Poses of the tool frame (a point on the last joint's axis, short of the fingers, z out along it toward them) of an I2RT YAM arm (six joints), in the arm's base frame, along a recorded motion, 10 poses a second.
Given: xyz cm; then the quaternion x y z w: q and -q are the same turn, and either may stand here.
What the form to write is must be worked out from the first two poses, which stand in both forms.
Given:
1: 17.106 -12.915 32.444 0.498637 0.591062 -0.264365 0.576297
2: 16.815 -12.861 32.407 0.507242 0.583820 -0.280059 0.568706
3: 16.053 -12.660 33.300 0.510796 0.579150 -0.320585 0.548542
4: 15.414 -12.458 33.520 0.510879 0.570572 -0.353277 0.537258
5: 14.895 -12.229 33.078 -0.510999 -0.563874 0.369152 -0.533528
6: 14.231 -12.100 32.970 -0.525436 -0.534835 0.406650 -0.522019
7: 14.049 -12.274 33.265 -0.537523 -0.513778 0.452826 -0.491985
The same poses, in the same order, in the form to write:
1: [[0.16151 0.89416 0.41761 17.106], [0.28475 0.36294 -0.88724 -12.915], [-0.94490 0.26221 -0.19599 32.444], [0 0 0 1]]
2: [[0.16144 0.91082 0.37993 16.815], [0.27373 0.32854 -0.90395 -12.861], [-0.94816 0.24994 -0.19628 32.407], [0 0 0 1]]
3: [[0.12362 0.94336 0.30787 16.053], [0.23995 0.27263 -0.93172 -12.660], [-0.96288 0.18905 -0.19265 33.300], [0 0 0 1]]
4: [[0.09929 0.96259 0.25213 15.414], [0.20338 0.22840 -0.95209 -12.458], [-0.97405 0.14581 -0.17310 33.520], [0 0 0 1]]
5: [[0.09155 0.97018 0.22441 14.895], [0.18237 0.20521 -0.96158 -12.229], [-0.97896 0.12895 -0.15815 33.078], [0 0 0 1]]
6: [[0.09717 0.98660 0.13105 14.231], [0.13749 0.11711 -0.98356 -12.100], [-0.98573 0.11359 -0.12426 32.970], [0 0 0 1]]
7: [[0.06196 0.99790 0.01873 14.049], [0.10677 0.01203 -0.99421 -12.274], [-0.99235 0.06360 -0.10580 33.265], [0 0 0 1]]
